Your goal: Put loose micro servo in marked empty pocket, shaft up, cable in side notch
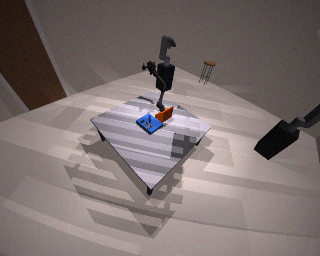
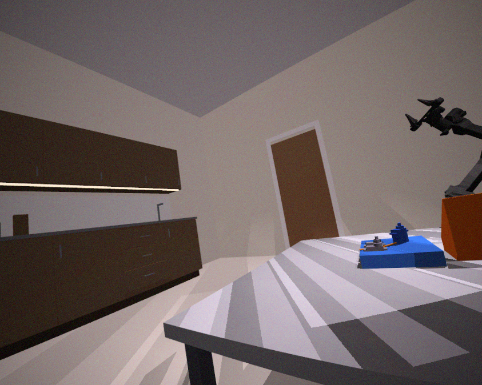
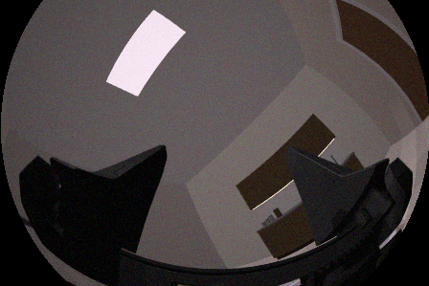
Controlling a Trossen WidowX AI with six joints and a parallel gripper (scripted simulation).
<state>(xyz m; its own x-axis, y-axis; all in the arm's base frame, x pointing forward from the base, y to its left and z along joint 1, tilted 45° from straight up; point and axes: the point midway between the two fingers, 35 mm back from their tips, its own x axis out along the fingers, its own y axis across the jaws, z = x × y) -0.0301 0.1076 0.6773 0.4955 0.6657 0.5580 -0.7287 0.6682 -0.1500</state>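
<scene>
My gripper tip is now 68 cm above the blue deck, 42 cm to the right of it and 18 cm short of it.
</scene>
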